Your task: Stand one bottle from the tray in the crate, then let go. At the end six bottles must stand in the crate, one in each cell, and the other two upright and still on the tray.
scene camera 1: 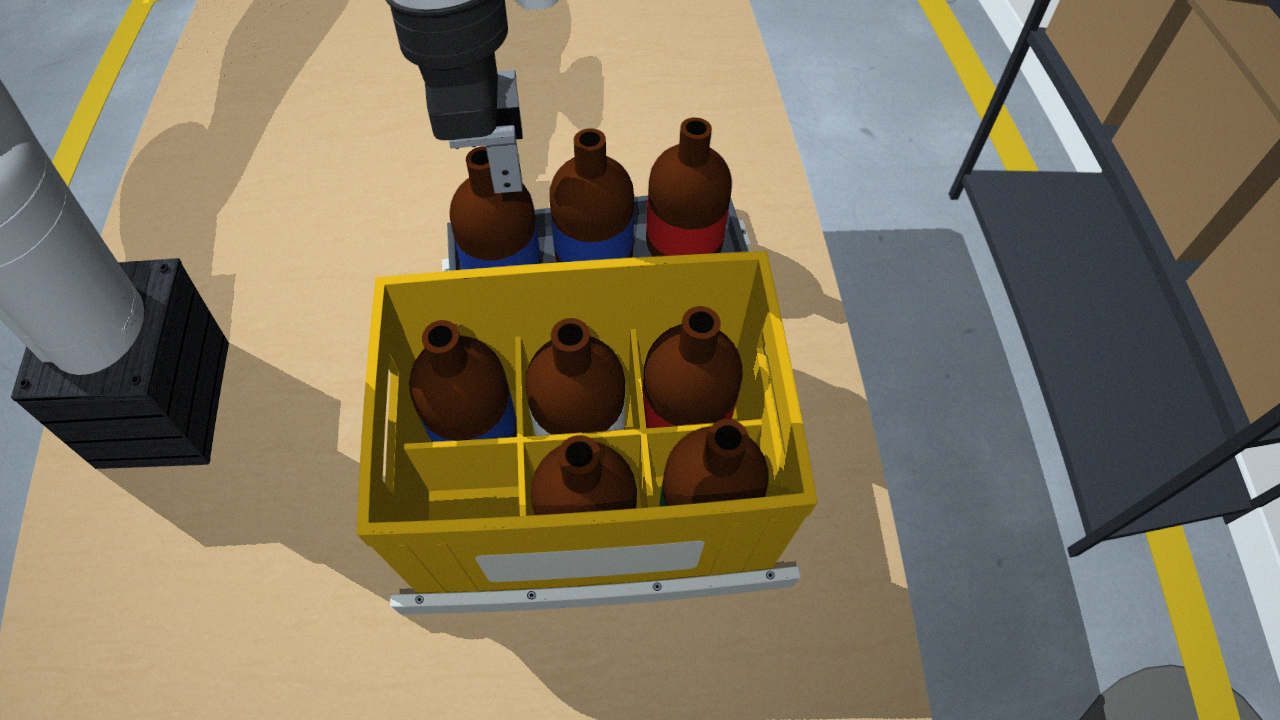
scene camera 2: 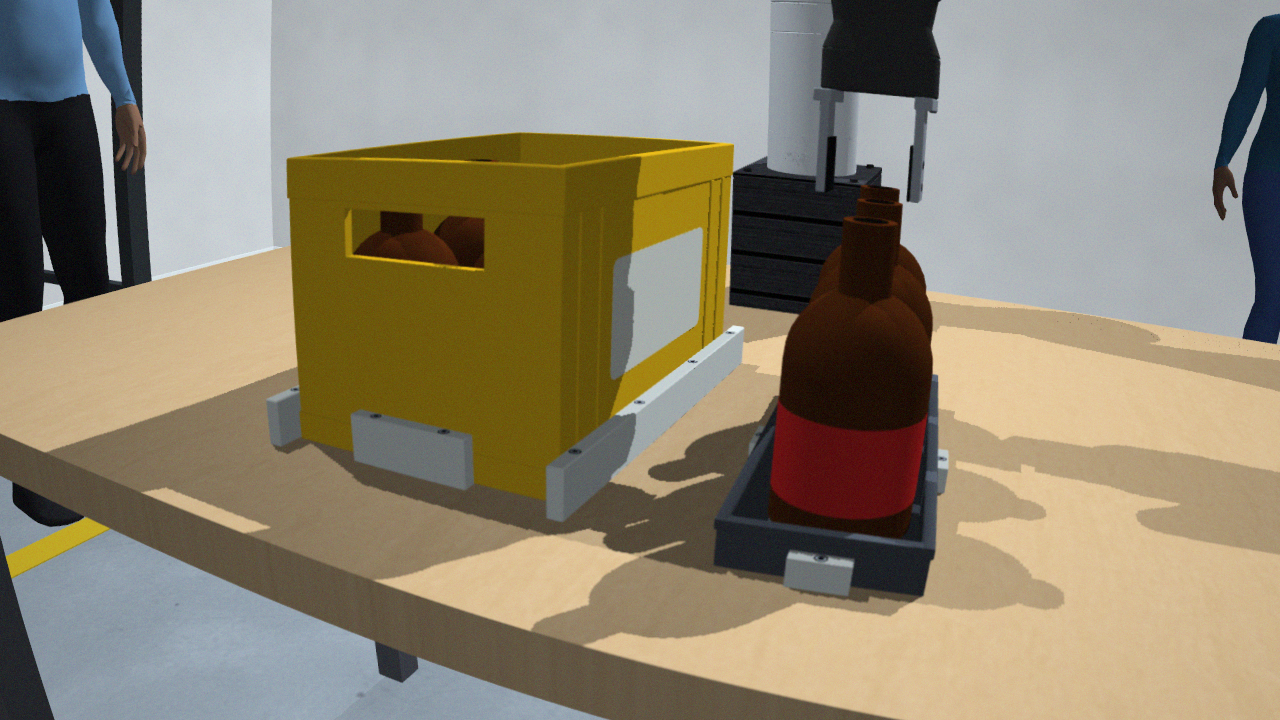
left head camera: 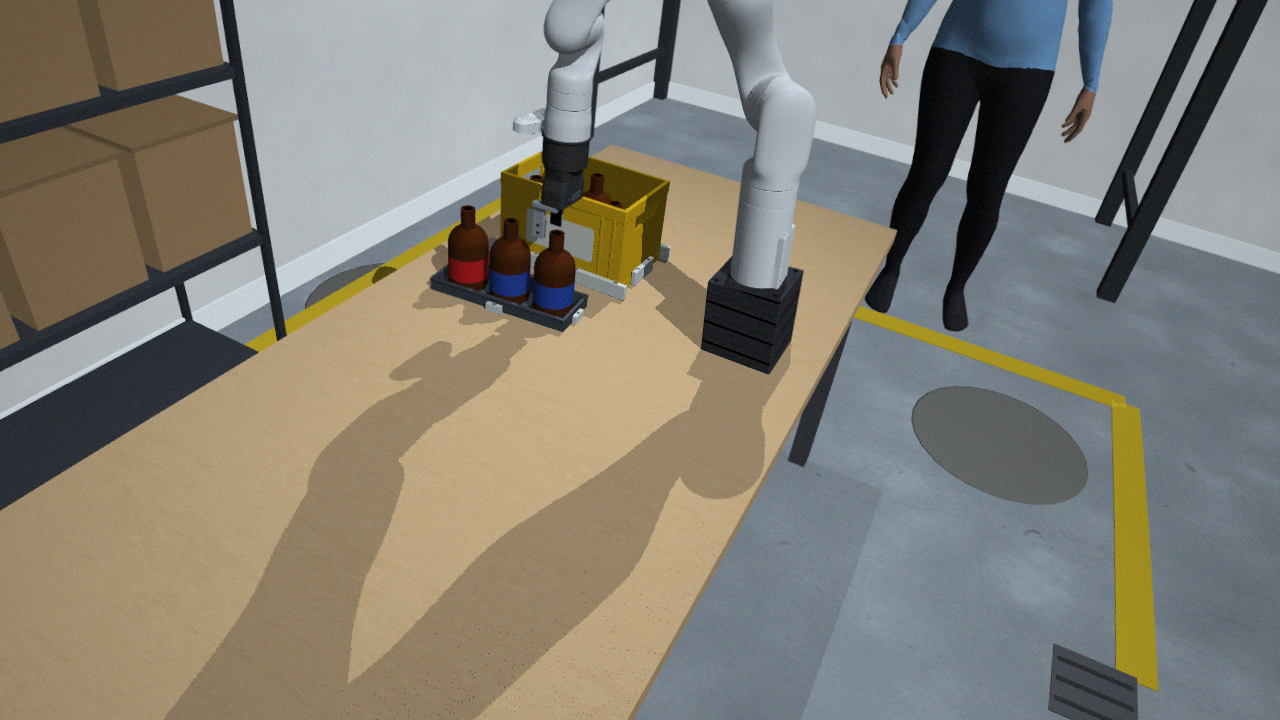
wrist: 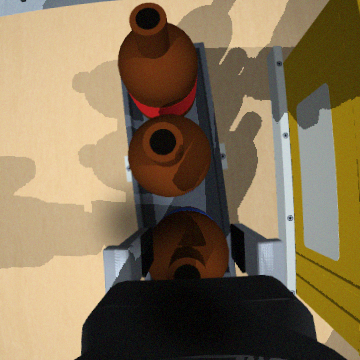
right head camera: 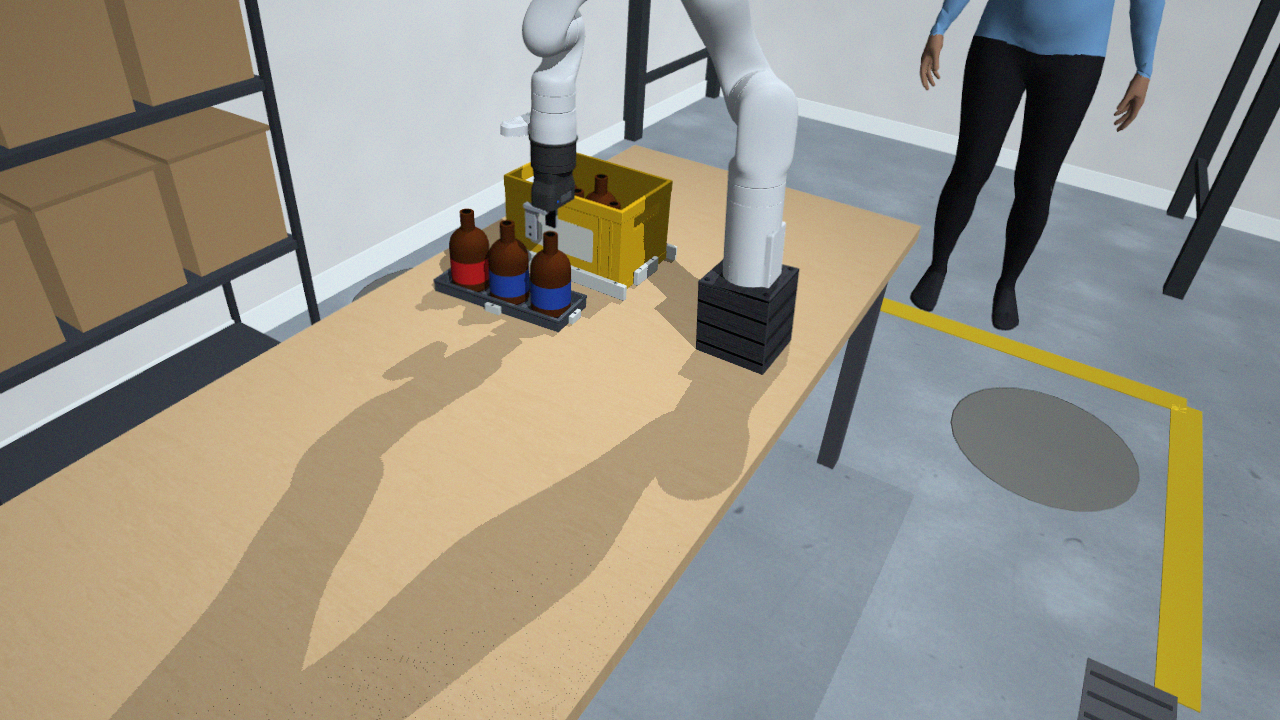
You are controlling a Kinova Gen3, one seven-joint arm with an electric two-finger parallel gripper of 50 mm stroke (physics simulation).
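Three brown bottles stand upright in a row on the dark tray: a red-labelled one, a middle blue-labelled one and an end blue-labelled one. My gripper is open and empty at the end blue-labelled bottle, fingers to either side of its neck in the wrist view, tips near neck-top height. The yellow crate holds several bottles; its near left cell in scene camera 1 is empty.
Pale stop rails run along the crate's base beside the tray. The arm's dark pedestal stands on the table. A shelf unit with boxes and a person are beyond the table.
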